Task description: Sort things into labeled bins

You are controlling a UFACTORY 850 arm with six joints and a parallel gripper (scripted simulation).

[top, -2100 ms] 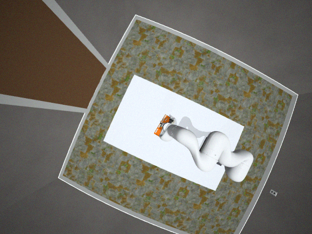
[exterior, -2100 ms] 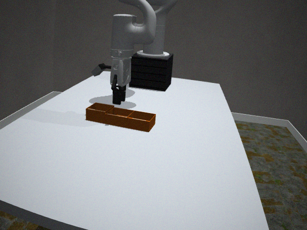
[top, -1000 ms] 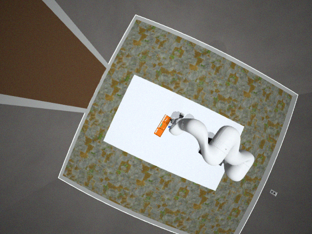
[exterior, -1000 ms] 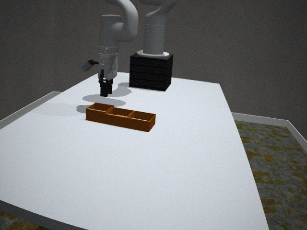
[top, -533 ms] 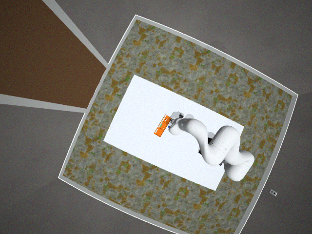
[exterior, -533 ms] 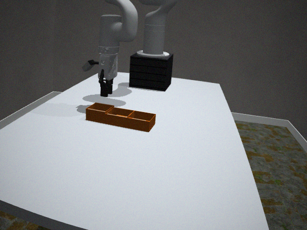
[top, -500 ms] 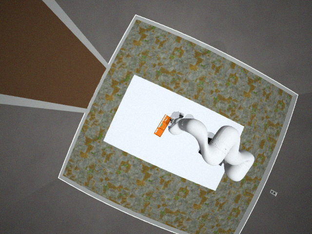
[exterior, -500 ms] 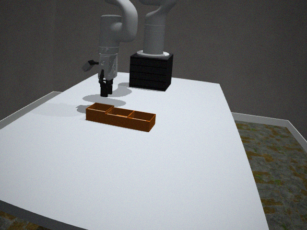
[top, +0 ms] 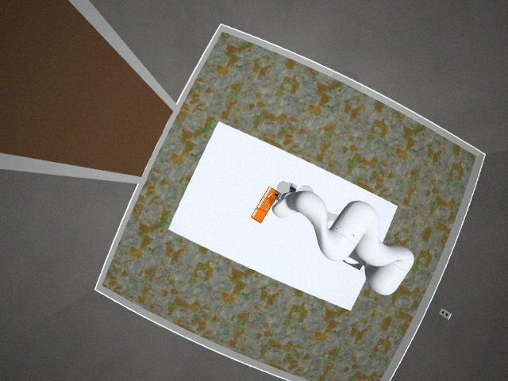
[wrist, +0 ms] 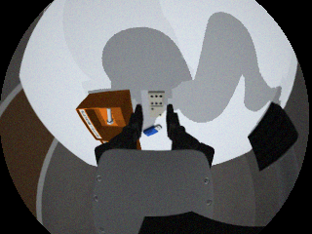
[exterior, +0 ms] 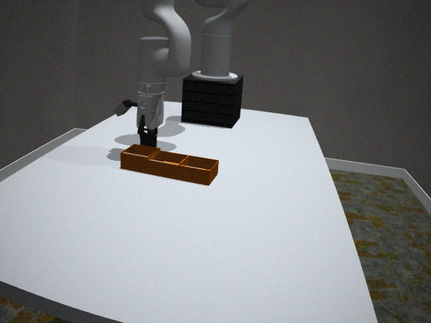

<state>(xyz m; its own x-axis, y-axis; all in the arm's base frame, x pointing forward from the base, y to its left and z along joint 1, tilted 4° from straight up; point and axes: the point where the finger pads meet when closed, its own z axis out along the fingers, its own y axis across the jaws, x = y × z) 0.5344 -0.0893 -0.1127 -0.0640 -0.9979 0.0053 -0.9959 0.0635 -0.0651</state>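
Now: hand 4 cm above the pale dotted tile. Also, from my hand: grey bolt 9 cm ahead, 2 cm to the left, 3 cm below; orange stick 7 cm ahead, 9 cm to the left, 3 cm below; blue USB stick 1 cm ahead, 7 cm to the left, 4 cm below.
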